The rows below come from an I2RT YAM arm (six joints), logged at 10 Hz.
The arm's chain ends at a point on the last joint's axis. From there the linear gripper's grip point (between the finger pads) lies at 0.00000 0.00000 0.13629 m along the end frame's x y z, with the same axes.
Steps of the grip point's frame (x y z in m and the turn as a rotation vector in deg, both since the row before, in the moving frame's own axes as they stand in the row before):
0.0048, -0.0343, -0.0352, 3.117, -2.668, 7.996
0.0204, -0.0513, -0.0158, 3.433, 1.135, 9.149
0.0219, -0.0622, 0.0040, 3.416, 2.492, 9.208
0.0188, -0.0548, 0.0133, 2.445, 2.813, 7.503
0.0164, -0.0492, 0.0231, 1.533, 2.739, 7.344
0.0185, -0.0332, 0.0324, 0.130, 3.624, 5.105
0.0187, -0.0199, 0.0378, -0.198, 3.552, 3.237
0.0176, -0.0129, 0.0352, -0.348, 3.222, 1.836
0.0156, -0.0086, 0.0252, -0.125, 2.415, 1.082
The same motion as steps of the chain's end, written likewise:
0.0106, -0.0265, -0.0349, 3.117, -2.668, 7.996
0.0171, -0.0434, -0.0155, 3.433, 1.135, 9.149
0.0154, -0.0546, 0.0044, 3.416, 2.492, 9.208
0.0118, -0.0494, 0.0136, 2.445, 2.813, 7.503
0.0097, -0.0460, 0.0233, 1.533, 2.739, 7.344
0.0099, -0.0333, 0.0327, 0.130, 3.624, 5.105
0.0103, -0.0206, 0.0381, -0.198, 3.552, 3.237
0.0100, -0.0138, 0.0354, -0.348, 3.222, 1.836
0.0099, -0.0090, 0.0253, -0.125, 2.415, 1.082

